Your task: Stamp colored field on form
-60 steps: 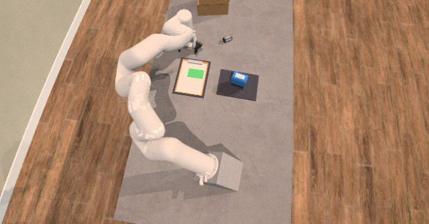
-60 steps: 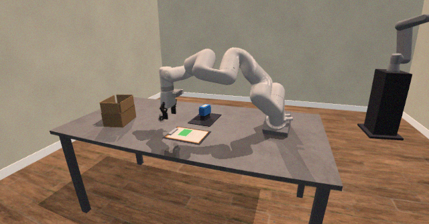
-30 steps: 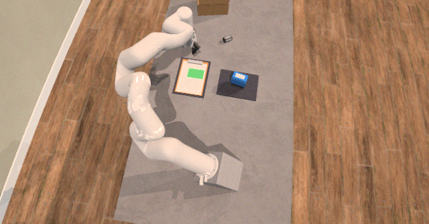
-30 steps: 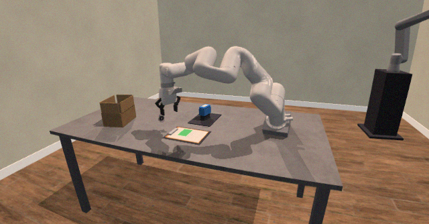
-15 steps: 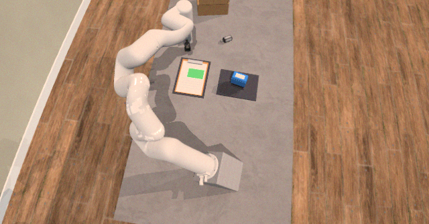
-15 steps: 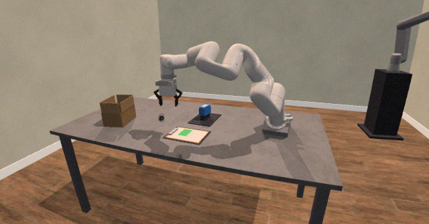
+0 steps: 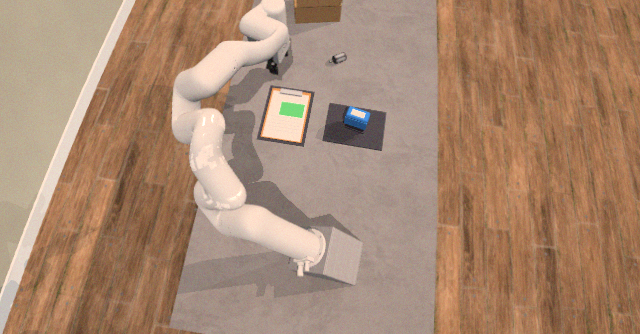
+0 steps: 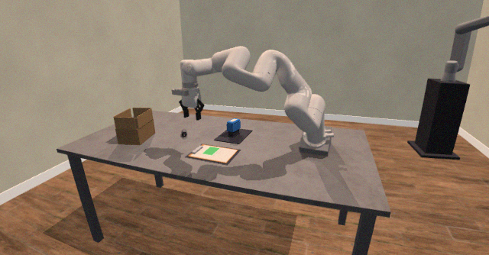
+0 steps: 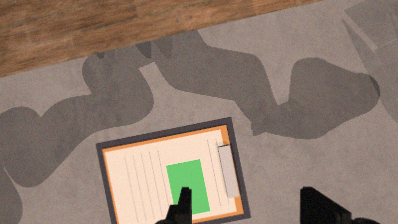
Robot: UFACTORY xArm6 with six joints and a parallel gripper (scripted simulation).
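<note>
My gripper is now 130 mm past the blue stamp, 300 mm to the left of it and 160 mm above it. Round my hand: dark mat 130 mm behind, 300 mm to the right, 210 mm below; cardboard box 460 mm ahead, 120 mm to the right, 140 mm below; clipboard 80 mm behind, 30 mm to the right, 210 mm below.
</note>
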